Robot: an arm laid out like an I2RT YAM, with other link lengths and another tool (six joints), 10 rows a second.
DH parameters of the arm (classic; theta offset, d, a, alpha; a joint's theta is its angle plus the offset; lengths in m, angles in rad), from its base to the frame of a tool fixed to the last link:
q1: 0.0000 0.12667 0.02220 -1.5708
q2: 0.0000 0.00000 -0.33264 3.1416
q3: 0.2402 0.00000 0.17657 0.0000
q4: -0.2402 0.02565 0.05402 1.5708
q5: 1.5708 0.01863 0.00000 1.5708
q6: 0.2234 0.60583 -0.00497 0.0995
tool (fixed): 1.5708 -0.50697 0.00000 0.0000
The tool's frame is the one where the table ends.
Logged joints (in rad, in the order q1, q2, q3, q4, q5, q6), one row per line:
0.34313, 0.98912, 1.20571, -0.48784, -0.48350, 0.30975
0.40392, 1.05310, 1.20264, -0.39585, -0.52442, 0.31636
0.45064, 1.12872, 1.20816, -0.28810, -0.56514, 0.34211
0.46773, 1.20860, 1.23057, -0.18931, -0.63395, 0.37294
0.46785, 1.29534, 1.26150, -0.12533, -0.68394, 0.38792
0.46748, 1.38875, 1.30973, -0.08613, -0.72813, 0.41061
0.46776, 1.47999, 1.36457, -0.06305, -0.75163, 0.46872
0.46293, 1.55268, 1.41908, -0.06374, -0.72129, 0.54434
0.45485, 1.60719, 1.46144, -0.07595, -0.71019, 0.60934
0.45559, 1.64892, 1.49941, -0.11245, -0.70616, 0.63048
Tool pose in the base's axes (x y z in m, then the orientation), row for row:
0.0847, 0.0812, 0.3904, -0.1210, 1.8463, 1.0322
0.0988, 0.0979, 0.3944, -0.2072, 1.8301, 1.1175
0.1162, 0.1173, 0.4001, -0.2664, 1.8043, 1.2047
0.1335, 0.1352, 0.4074, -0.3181, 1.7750, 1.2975
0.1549, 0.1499, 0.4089, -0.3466, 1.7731, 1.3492
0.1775, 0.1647, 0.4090, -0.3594, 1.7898, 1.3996
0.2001, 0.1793, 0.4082, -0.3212, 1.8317, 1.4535
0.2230, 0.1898, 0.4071, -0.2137, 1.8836, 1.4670
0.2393, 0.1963, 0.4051, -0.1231, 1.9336, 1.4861
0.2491, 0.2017, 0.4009, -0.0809, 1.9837, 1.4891
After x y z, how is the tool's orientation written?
As a rotation vector, in radians.
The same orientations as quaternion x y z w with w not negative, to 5 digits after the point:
-0.04980, 0.75992, 0.42484, 0.48944
-0.08470, 0.74809, 0.45680, 0.47384
-0.10822, 0.73298, 0.48940, 0.45991
-0.12830, 0.71593, 0.52333, 0.44396
-0.13885, 0.71032, 0.54050, 0.42899
-0.14262, 0.71024, 0.55540, 0.40835
-0.12583, 0.71758, 0.56942, 0.38079
-0.08305, 0.73198, 0.57009, 0.36375
-0.04736, 0.74389, 0.57173, 0.34279
-0.03084, 0.75621, 0.56766, 0.32397

